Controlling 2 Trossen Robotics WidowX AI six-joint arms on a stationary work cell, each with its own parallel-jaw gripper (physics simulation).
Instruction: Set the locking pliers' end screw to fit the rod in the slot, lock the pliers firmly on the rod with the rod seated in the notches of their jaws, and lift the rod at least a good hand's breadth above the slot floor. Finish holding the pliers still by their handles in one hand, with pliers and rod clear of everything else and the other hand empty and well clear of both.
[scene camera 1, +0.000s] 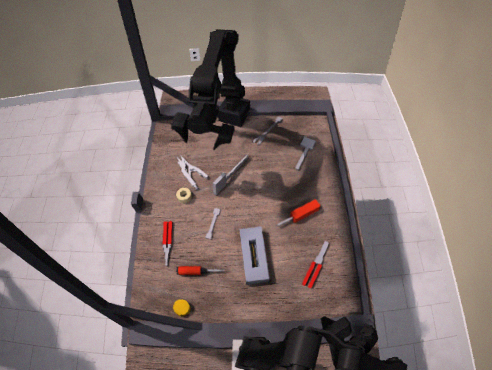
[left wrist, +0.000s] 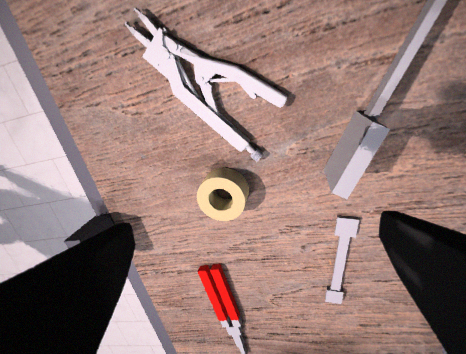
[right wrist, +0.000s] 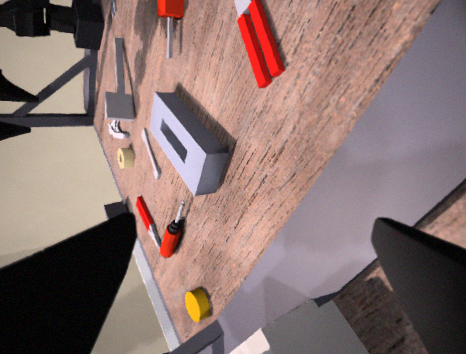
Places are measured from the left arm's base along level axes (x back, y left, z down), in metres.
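Pixels of known places: left gripper, fingertip midpoint: (scene camera 1: 200, 145) (left wrist: 255, 228) (right wrist: 34, 115); right gripper, fingertip midpoint: (right wrist: 255, 226); left arm's base, link origin: (scene camera 1: 233, 105) (right wrist: 74, 20); right arm's base, link origin: (scene camera 1: 251, 357).
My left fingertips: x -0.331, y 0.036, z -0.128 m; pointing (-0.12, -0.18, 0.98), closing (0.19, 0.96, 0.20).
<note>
For each thing: its top centre in the pictures, then the offset to it from my left fingertips.
- grey locking pliers, top centre: (left wrist: 207, 78) (right wrist: 113, 124) (scene camera 1: 191, 168) dx +0.016, dy -0.071, dz +0.179 m
- end screw, top centre: (left wrist: 256, 156) dx -0.048, dy -0.016, dz +0.181 m
- grey block, top centre: (right wrist: 172, 139) (scene camera 1: 253, 253) dx -0.215, dy +0.268, dz +0.158 m
- tape roll, top centre: (left wrist: 220, 200) (right wrist: 120, 158) (scene camera 1: 183, 193) dx -0.097, dy -0.042, dz +0.167 m
- small wrench, top centre: (left wrist: 340, 264) (right wrist: 148, 153) (scene camera 1: 212, 222) dx -0.153, dy +0.097, dz +0.185 m
- red-handled pliers, top centre: (left wrist: 227, 317) (right wrist: 148, 226) (scene camera 1: 166, 242) dx -0.281, dy -0.012, dz +0.182 m
- screwdriver, top centre: (right wrist: 167, 231) (scene camera 1: 199, 269) dx -0.325, dy +0.134, dz +0.165 m
- red tool, top centre: (scene camera 1: 298, 212) dx -0.026, dy +0.350, dz +0.162 m
The grey locking pliers (scene camera 1: 185, 167) (left wrist: 161, 54) (right wrist: 118, 130) lie on the table, handles spread; the end screw (left wrist: 256, 153) sits at the end of one handle. A grey block (scene camera 1: 256, 275) (right wrist: 200, 172) stands on the table; its slot holds a thin, dark yellowish rod (scene camera 1: 253, 254). The rod cannot be made out in the right wrist view. My left gripper (scene camera 1: 201, 141) (left wrist: 255, 228) is open and empty, above the table near the pliers' jaw end in the scene view. My right gripper (right wrist: 255, 226) is open and empty, at the lower right of the scene view beyond the block.
Near the pliers are a tape roll (scene camera 1: 184, 195) (left wrist: 222, 206) and a large hammer (scene camera 1: 219, 184) (left wrist: 356, 155). A small wrench (scene camera 1: 213, 223) (left wrist: 341, 260), red-handled pliers (scene camera 1: 167, 233), a screwdriver (scene camera 1: 190, 270) and a red tool (scene camera 1: 305, 211) lie around the block. A raised border (scene camera 1: 345, 200) edges the table.
</note>
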